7 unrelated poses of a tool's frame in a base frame.
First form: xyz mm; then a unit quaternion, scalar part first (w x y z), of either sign.
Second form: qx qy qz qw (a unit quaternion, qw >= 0); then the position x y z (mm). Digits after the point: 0 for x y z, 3 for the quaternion.
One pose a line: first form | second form
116, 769, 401, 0.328, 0.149, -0.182, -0.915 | 0.149, -0.182, -0.915, 0.328, 116, 769, 401
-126, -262, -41, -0.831, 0.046, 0.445, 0.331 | -0.046, -0.445, -0.331, 0.831, -126, -262, -41
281, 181, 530, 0.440, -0.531, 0.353, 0.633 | -0.531, 0.353, 0.633, 0.440, 281, 181, 530
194, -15, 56, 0.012, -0.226, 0.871, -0.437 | -0.226, 0.871, -0.437, 0.012, 194, -15, 56
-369, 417, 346, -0.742, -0.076, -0.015, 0.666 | 0.076, 0.015, -0.666, 0.742, -369, 417, 346
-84, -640, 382, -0.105, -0.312, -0.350, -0.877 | 0.312, 0.350, 0.877, 0.105, -84, -640, 382
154, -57, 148, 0.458, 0.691, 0.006, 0.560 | 0.691, 0.006, 0.560, 0.458, 154, -57, 148
